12 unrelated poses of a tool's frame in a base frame.
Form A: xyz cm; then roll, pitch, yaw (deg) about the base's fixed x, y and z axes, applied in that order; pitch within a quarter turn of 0, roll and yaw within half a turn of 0.
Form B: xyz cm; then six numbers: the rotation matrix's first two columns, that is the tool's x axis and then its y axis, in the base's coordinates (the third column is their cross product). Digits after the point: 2 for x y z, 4 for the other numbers.
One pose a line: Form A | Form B
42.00, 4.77, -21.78, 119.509, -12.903, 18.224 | 42.00, 4.77, -21.78, 0.9259, 0.3048, 0.2233, -0.0305, -0.5286, 0.8483
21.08, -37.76, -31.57, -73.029, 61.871, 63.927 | 21.08, -37.76, -31.57, 0.2072, 0.4235, -0.8819, -0.6329, -0.6294, -0.4509
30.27, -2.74, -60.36, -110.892, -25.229, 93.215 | 30.27, -2.74, -60.36, -0.0507, 0.9032, 0.4262, 0.3337, 0.4176, -0.8451
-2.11, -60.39, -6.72, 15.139, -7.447, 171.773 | -2.11, -60.39, -6.72, -0.9814, 0.1419, 0.1296, -0.1046, -0.9602, 0.2590
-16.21, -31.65, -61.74, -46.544, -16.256, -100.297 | -16.21, -31.65, -61.74, -0.1716, -0.9446, 0.2799, 0.6404, -0.3229, -0.6969
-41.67, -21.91, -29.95, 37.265, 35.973, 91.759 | -41.67, -21.91, -29.95, -0.0248, 0.8089, -0.5874, -0.8064, 0.3311, 0.4900
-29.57, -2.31, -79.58, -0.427, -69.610, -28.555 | -29.57, -2.31, -79.58, 0.3060, -0.1665, 0.9373, 0.4841, 0.8750, -0.0026
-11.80, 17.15, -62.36, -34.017, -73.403, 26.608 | -11.80, 17.15, -62.36, 0.2554, 0.1279, 0.9583, 0.1081, 0.9812, -0.1598
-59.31, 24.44, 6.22, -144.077, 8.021, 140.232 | -59.31, 24.44, 6.22, -0.7611, 0.6334, -0.1395, 0.5809, 0.5701, -0.5810
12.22, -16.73, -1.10, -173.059, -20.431, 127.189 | 12.22, -16.73, -1.10, -0.5664, 0.7465, 0.3491, 0.7653, 0.6336, -0.1132
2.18, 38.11, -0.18, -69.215, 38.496, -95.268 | 2.18, 38.11, -0.18, -0.0719, -0.7793, -0.6225, 0.4068, 0.5469, -0.7317
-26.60, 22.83, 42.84, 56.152, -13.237, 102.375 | -26.60, 22.83, 42.84, -0.2086, 0.9508, 0.2290, -0.5033, -0.3051, 0.8085
